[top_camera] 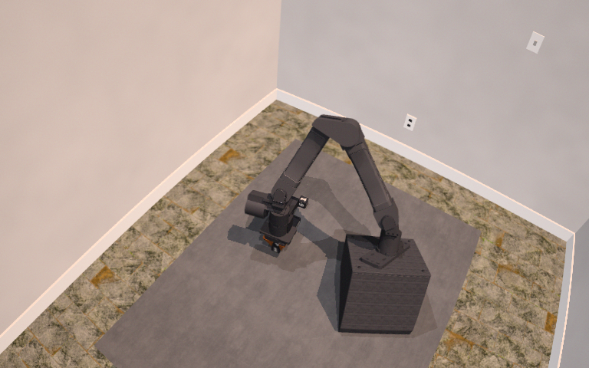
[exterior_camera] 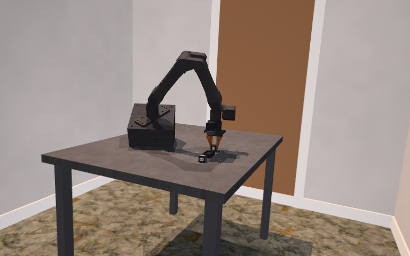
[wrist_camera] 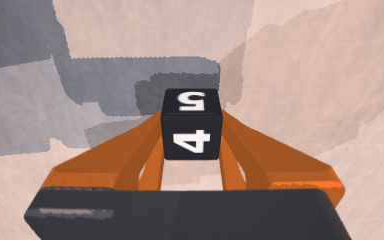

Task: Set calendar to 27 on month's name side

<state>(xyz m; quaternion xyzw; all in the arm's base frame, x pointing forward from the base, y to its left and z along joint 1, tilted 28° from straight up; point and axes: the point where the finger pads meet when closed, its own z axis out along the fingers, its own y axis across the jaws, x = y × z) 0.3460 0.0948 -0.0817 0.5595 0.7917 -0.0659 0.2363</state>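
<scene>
Now: the black cube right at my hand. Also, from my hand: black digit cube: 21 cm to the right, 6 cm ahead; black tray: 10 cm to the right, 3 cm ahead, 1 cm below.
</scene>
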